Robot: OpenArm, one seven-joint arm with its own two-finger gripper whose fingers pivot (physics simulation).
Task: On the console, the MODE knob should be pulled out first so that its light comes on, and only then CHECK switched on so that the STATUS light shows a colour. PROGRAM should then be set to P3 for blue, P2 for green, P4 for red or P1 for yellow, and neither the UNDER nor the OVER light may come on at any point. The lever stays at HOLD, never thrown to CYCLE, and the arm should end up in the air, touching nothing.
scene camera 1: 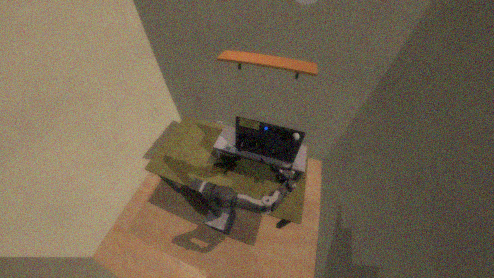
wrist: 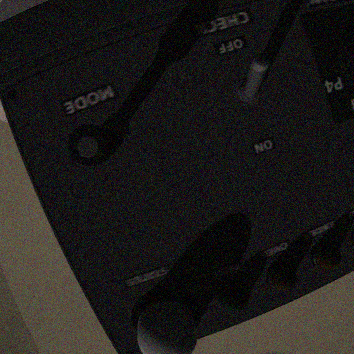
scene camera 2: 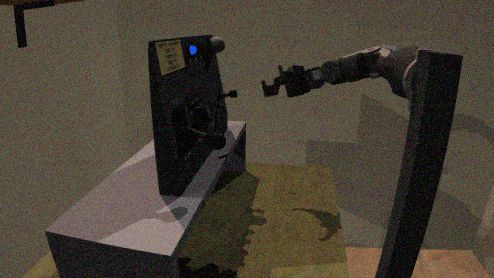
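Observation:
The dark console (scene camera 1: 250, 142) (scene camera 2: 167, 115) stands upright. The MODE knob (scene camera 2: 232, 93) (wrist: 87, 146) stands out on its stem in the scene camera 2 view. The blue MODE light (scene camera 1: 266, 128) (scene camera 2: 193, 50) is lit. The CHECK switch (wrist: 253, 82) is between OFF and ON; its tilt is hard to tell. The STATUS light (scene camera 1: 296, 136) (scene camera 2: 217, 44) (wrist: 167, 327) is grey, without colour. The lever's ball (scene camera 2: 218, 141) shows, but its labels are unreadable. My gripper (scene camera 2: 275, 81) is open, in the air in front of the console, apart from the knob. The PROGRAM dial is outside the wrist view; P4 shows.
The console stands on a pale raised bench (scene camera 1: 300, 160) (scene camera 2: 90, 210) on the olive table (scene camera 1: 200, 175) (scene camera 2: 295, 185). A yellow note (scene camera 1: 249, 123) (scene camera 2: 170, 57) is at its top corner. An orange shelf (scene camera 1: 267, 61) hangs on the wall behind. UNDER and OVER show no glow.

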